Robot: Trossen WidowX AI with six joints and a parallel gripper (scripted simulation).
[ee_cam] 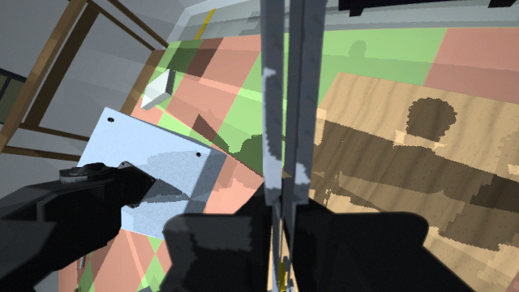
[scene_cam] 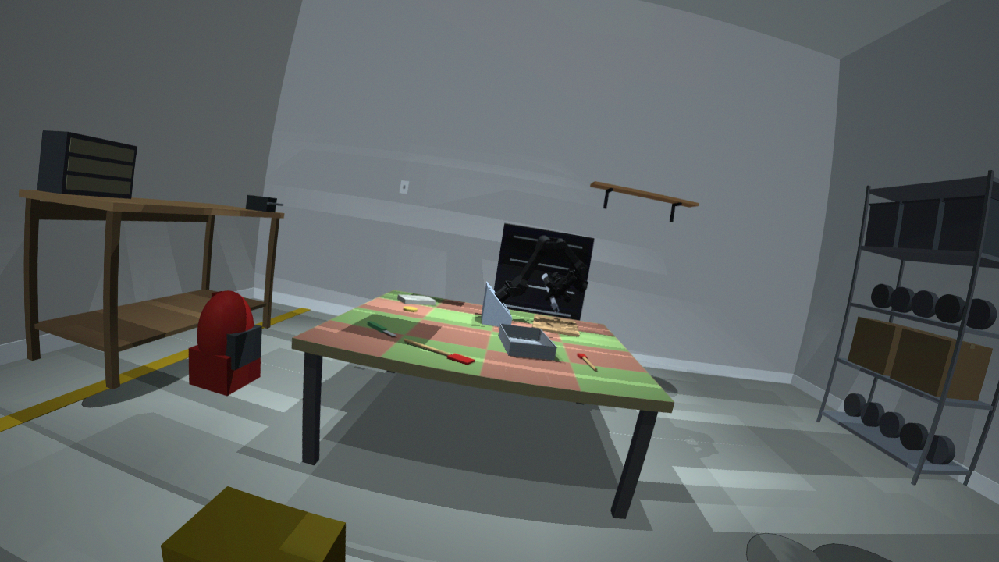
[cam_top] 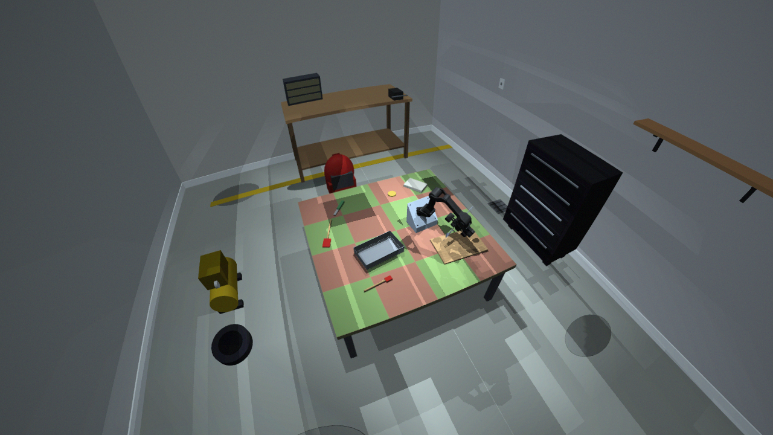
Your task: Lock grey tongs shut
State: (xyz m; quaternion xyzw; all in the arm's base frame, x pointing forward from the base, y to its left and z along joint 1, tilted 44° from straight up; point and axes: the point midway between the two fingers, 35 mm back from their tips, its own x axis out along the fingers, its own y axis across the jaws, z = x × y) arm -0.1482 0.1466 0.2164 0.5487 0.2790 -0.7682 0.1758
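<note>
My gripper tip is 130 mm above the wooden board, 80 mm to the right of it and 20 mm past it. From my gripper tip the other things lie so: yellow disc 650 mm to the right, 240 mm ahead, 130 mm below; grey roasting tin 550 mm ahead, 110 mm below, 60 mm to the right; white block 690 mm to the right, 120 mm below.
</note>
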